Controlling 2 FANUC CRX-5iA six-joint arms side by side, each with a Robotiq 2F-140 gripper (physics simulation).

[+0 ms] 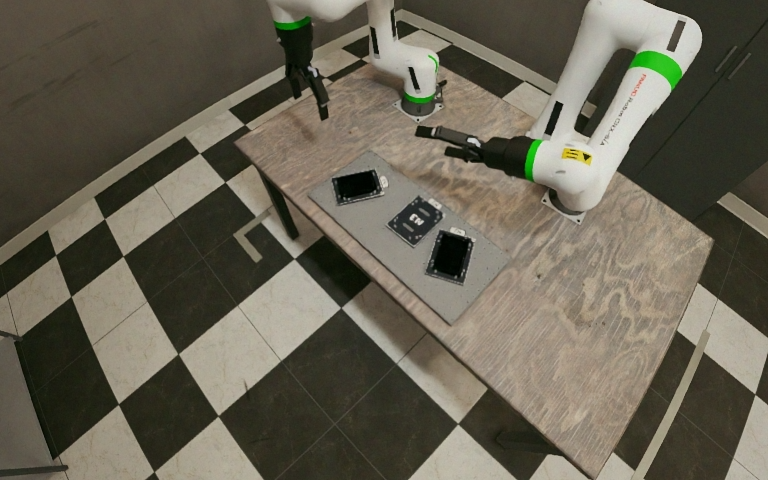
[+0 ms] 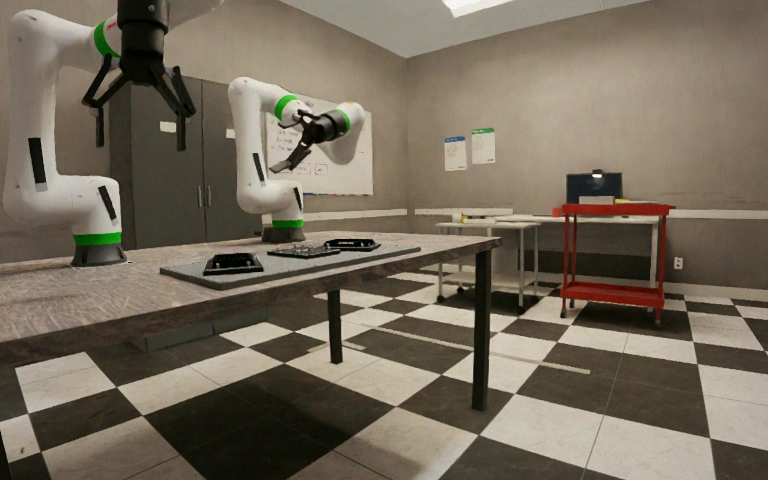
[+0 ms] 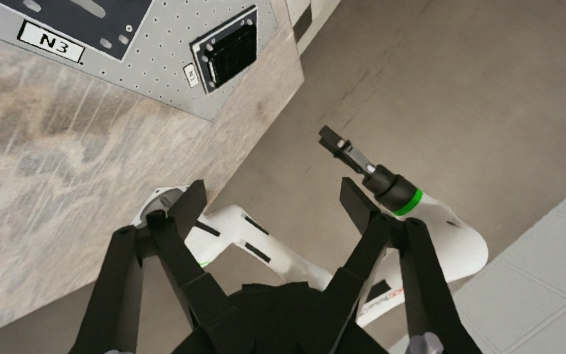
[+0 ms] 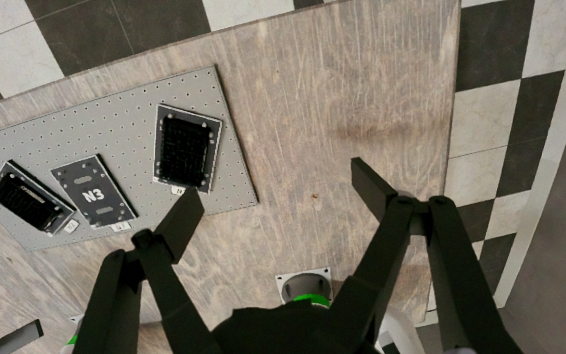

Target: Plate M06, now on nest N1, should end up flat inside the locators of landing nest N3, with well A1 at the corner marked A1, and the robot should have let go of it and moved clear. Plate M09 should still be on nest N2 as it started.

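Note:
Plate M06, black (image 1: 357,185) (image 2: 233,262) (image 3: 233,54) (image 4: 184,152), lies on nest N1 (image 4: 216,132). Plate M09, black (image 1: 450,255) (image 2: 352,243) (image 4: 27,201), lies on nest N2 (image 1: 446,279). Landing nest N3 (image 1: 421,227) (image 2: 303,250) (image 3: 75,27) (image 4: 93,210), between them, bears no plate. Well A1 and the A1 corner mark cannot be read. My left gripper (image 1: 437,142) (image 2: 276,147) (image 3: 274,190) is open and empty, tilted sideways above the table. My right gripper (image 1: 310,105) (image 2: 140,146) (image 4: 274,185) is open and empty, pointing down high above the table.
All three nests sit on a grey perforated board (image 1: 390,186) (image 2: 186,273) (image 3: 165,45) (image 4: 125,120) on the wooden table (image 1: 589,294) (image 2: 73,294). The arm bases stand along one table side. A red cart (image 2: 611,293) stands on the floor beyond the table.

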